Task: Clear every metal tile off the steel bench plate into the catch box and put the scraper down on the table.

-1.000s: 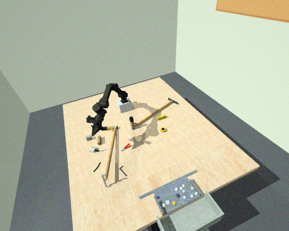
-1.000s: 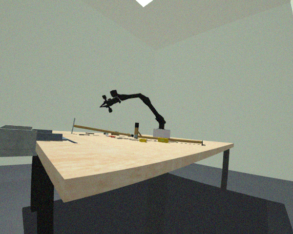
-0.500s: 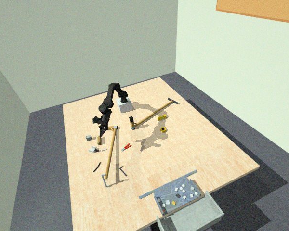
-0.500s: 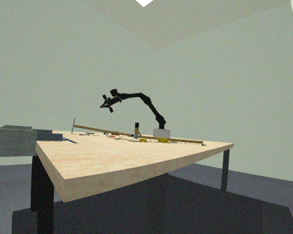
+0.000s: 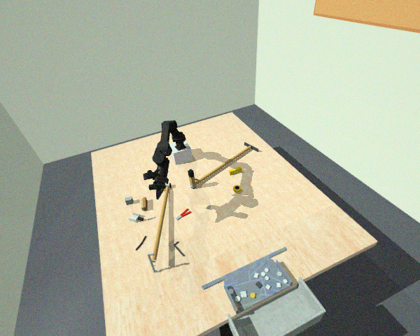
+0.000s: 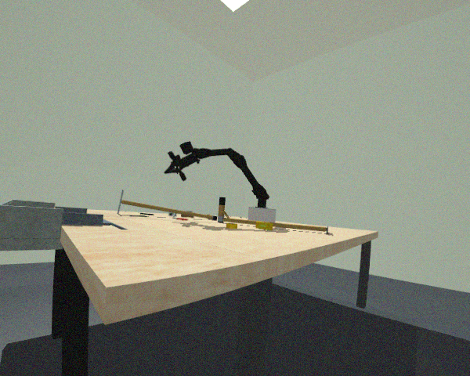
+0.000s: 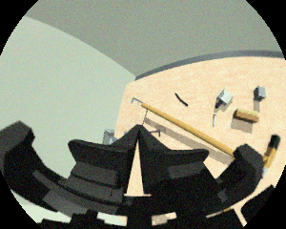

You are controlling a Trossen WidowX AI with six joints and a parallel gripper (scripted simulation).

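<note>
Right now the yellow spirit level is 59 cm to the left of my gripper tip, 24 cm below it and 15 cm behind it. Also, from my gripper tip: yellow tape roll (50 cm to the left, 25 cm below, 2 cm behind); then long wooden-handled tool (22 cm below, 10 cm behind, 3 cm to the right); then wooden block (25 cm behind, 24 cm below, 4 cm to the right).
</note>
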